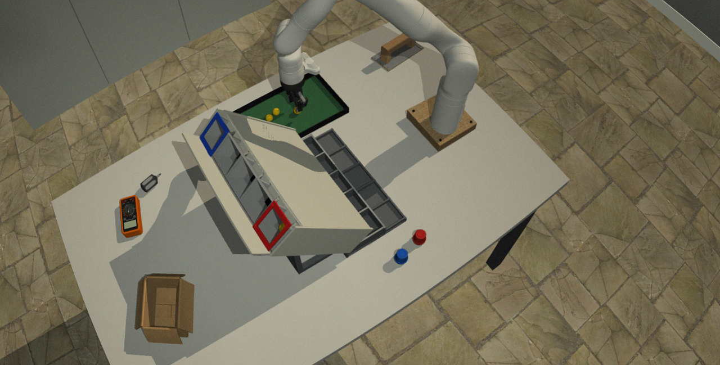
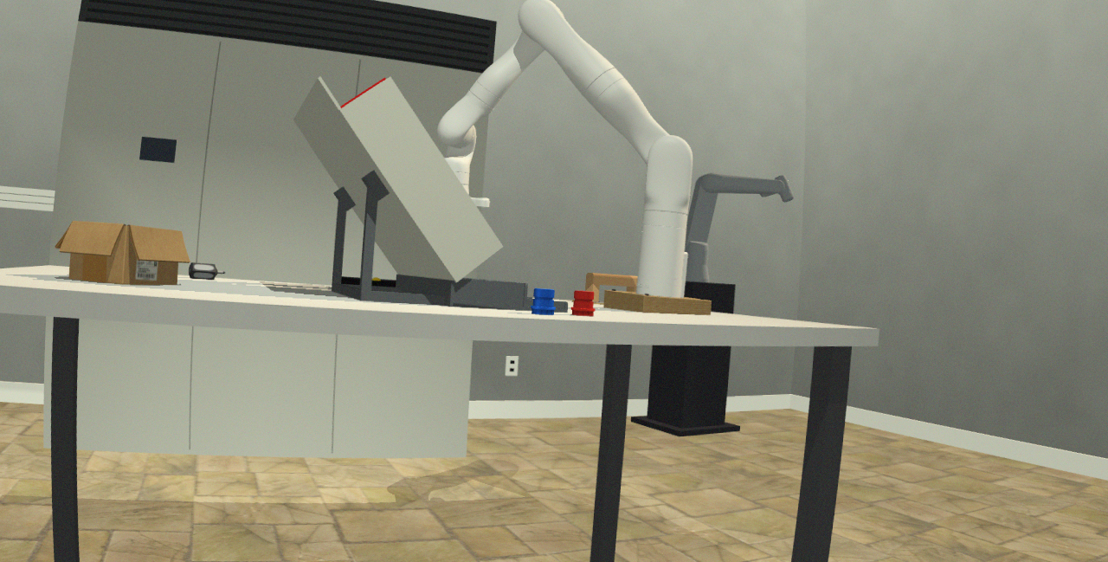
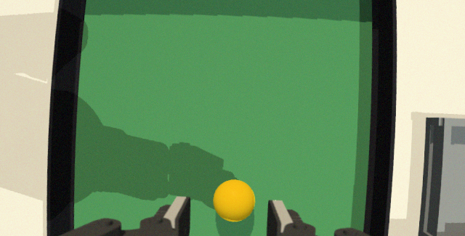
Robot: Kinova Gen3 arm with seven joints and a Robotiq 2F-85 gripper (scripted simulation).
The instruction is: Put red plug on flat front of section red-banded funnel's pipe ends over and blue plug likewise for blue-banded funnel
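My hand is 40 mm short of the green marble tray, 20 mm to the left of it and 50 mm above it. The rest, counted from my hand: orange multimeter: 650 mm ahead, 20 mm to the right, 40 mm below; then dark object: 530 mm ahead, 90 mm to the right, 40 mm below; then beige cover: 190 mm ahead, 300 mm to the left, 150 mm above.
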